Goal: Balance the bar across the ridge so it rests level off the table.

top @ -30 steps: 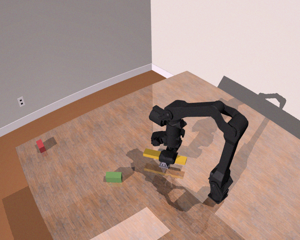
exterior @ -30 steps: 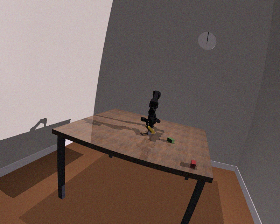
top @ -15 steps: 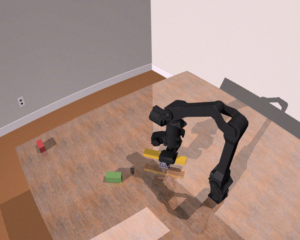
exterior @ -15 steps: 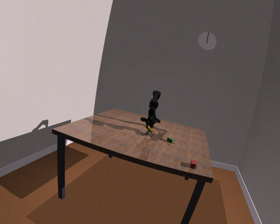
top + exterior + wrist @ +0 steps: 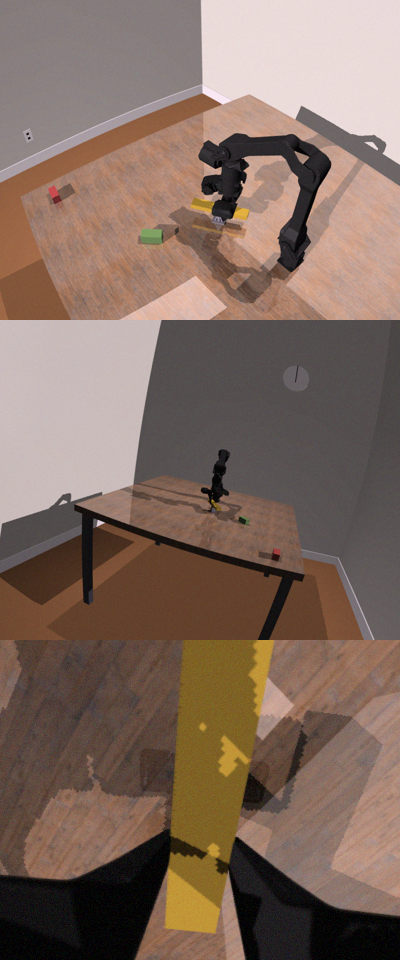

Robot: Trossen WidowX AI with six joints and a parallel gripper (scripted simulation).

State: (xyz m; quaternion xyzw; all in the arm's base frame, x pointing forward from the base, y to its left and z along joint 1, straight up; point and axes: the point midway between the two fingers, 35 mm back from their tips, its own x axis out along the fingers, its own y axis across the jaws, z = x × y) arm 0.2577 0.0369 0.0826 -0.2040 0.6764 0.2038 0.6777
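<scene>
The yellow bar is 20 mm to the left of my gripper tip and 20 mm ahead of it. Also, from my gripper tip: red block 480 mm ahead, 460 mm to the left, 30 mm below; then green block 240 mm to the left, 90 mm ahead, 30 mm below.
</scene>
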